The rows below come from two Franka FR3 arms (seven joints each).
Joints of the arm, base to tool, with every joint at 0 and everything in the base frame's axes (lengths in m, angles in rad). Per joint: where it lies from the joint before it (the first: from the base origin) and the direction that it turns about. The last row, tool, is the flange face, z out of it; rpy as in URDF.
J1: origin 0 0 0.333 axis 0 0 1
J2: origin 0 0 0 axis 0 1 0
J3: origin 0 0 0.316 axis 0 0 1
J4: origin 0.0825 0 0 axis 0 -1 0
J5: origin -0.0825 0 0.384 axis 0 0 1
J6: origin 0 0 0 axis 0 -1 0
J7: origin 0.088 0 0 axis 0 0 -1
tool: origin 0 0 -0.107 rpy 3.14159 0 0
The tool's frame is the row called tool.
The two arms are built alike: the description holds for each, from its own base.
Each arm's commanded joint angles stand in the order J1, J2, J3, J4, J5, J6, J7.
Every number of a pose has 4 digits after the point.
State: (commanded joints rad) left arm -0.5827 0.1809 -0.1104 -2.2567 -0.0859 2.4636 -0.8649; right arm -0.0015 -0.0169 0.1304 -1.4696 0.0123 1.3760 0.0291
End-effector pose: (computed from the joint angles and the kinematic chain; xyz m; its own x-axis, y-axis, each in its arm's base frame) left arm 0.4157 -0.3451 0.2856 0.9708 0.2362 -0.0418 0.2386 -0.9688 0.0671; right arm 0.5237 0.0701 0.6640 0.9919 0.1014 -0.0770 0.1011 -0.9948 -0.0078
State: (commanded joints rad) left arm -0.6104 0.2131 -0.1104 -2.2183 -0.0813 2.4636 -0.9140; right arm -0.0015 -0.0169 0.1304 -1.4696 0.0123 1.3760 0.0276
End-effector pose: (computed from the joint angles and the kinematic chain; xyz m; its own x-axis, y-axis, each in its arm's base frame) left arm 0.4148 -0.3640 0.2836 0.9663 0.2540 -0.0419 0.2565 -0.9640 0.0705; right arm 0.5237 0.0701 0.6640 0.9917 0.1029 -0.0770 0.1026 -0.9947 -0.0079
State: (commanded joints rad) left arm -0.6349 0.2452 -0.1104 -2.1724 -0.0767 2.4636 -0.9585; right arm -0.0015 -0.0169 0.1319 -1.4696 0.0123 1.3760 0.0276
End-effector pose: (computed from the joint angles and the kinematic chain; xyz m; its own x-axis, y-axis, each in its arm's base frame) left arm 0.4162 -0.3832 0.2845 0.9619 0.2706 -0.0380 0.2728 -0.9587 0.0808; right arm 0.5236 0.0709 0.6640 0.9915 0.1044 -0.0770 0.1041 -0.9945 -0.0079
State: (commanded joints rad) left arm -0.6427 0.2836 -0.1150 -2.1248 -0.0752 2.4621 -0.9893; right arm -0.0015 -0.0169 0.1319 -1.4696 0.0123 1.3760 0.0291
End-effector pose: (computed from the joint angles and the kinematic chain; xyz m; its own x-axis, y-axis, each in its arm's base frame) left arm 0.4218 -0.3976 0.2821 0.9568 0.2881 -0.0402 0.2906 -0.9527 0.0888; right arm 0.5236 0.0709 0.6640 0.9917 0.1029 -0.0770 0.1026 -0.9947 -0.0078
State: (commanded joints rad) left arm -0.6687 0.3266 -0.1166 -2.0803 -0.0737 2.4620 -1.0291; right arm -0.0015 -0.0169 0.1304 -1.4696 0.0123 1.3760 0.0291
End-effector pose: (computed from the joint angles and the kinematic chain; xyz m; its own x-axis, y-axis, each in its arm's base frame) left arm 0.4198 -0.4175 0.2755 0.9528 0.2999 -0.0467 0.3030 -0.9487 0.0906; right arm 0.5237 0.0701 0.6640 0.9919 0.1014 -0.0770 0.1011 -0.9948 -0.0078
